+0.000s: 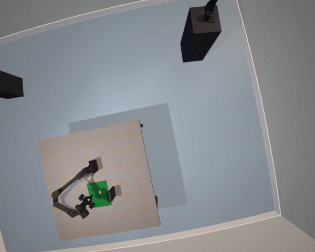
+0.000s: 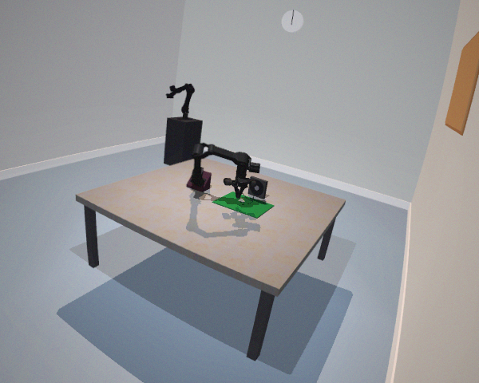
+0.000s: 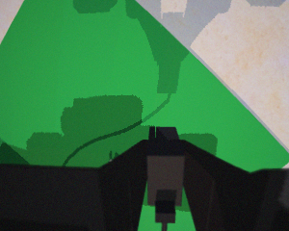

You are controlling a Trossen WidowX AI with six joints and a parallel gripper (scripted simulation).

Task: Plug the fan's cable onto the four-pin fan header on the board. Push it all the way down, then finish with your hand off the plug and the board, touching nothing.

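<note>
The white four-pin fan header is 8 cm to the left of my gripper tip, 7 cm below it and 2 cm behind it. From my gripper tip the other things lie so: green board: 8 cm below, 6 cm to the left, 1 cm ahead; then black fan: 24 cm to the left, 1 cm below, 1 cm behind; then dark fan plug: 1 cm behind, 1 cm above.
</note>
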